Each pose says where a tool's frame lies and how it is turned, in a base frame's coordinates. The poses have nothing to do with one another.
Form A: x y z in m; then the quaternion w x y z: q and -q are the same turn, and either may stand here.
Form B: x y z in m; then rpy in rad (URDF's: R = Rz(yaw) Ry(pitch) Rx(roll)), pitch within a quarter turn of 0, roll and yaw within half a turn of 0. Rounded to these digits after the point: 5 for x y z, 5 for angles.
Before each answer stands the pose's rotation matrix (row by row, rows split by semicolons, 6 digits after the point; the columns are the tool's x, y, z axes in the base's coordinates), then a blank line. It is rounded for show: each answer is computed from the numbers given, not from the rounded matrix.
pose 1, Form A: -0.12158, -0.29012, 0.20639, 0.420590, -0.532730, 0.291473, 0.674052
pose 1, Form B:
-0.078605 -0.877552 -0.472994; 0.256446 -0.476295 0.841058; -0.963357 -0.055186 0.262484

-0.12158, -0.29012, 0.20639, -0.20723, 1.29925, 1.86822
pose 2, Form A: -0.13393, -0.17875, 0.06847, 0.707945, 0.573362, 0.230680, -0.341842
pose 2, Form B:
0.659861 0.748537 -0.065381; -0.219485 0.108800 -0.969530; -0.718616 0.654106 0.236085

-0.13393, -0.17875, 0.06847, 1.22442, 0.80181, -0.32111
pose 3, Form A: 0.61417, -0.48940, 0.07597, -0.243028, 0.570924, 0.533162, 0.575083
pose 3, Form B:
-0.229966 0.888313 0.397511; 0.329268 -0.313351 0.890727; 0.915805 0.335724 -0.220433

0.61417, -0.48940, 0.07597, 2.15179, -1.15751, 2.18046
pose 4, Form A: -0.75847, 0.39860, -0.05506, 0.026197, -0.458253, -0.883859, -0.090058
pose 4, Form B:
-0.578636 0.814781 0.036230; 0.805344 0.563787 0.183207; 0.128848 0.135188 -0.982407

-0.75847, 0.39860, -0.05506, 3.00484, -0.12921, 2.19383
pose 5, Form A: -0.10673, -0.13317, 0.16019, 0.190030, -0.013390, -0.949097, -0.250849
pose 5, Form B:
-0.927419 0.120754 -0.353996; -0.069921 0.873791 0.481249; 0.367431 0.471071 -0.801927

-0.10673, -0.13317, 0.16019, 2.61047, -0.37625, -3.06634
